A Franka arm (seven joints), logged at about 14 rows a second.
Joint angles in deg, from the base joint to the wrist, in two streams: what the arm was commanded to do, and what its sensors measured. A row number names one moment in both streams.
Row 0, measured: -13.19 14.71 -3.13 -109.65 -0.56 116.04 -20.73
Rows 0 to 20, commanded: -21.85 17.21 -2.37 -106.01 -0.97 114.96 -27.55; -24.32 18.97 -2.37 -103.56 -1.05 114.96 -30.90; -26.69 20.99 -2.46 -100.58 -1.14 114.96 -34.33; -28.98 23.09 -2.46 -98.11 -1.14 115.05 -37.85; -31.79 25.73 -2.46 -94.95 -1.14 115.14 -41.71; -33.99 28.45 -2.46 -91.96 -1.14 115.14 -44.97; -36.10 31.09 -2.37 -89.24 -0.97 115.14 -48.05; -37.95 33.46 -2.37 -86.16 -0.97 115.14 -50.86; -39.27 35.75 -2.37 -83.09 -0.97 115.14 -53.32; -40.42 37.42 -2.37 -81.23 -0.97 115.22 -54.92; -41.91 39.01 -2.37 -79.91 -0.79 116.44 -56.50; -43.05 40.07 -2.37 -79.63 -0.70 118.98 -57.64; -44.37 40.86 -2.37 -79.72 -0.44 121.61 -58.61; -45.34 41.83 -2.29 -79.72 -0.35 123.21 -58.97; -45.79 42.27 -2.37 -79.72 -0.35 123.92 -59.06; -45.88 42.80 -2.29 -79.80 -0.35 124.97 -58.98; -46.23 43.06 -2.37 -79.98 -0.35 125.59 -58.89; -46.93 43.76 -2.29 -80.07 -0.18 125.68 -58.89; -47.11 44.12 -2.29 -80.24 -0.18 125.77 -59.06; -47.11 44.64 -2.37 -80.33 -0.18 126.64 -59.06; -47.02 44.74 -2.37 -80.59 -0.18 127.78 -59.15
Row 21, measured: -46.05 43.63 -3.29 -81.67 -0.62 126.20 -58.00
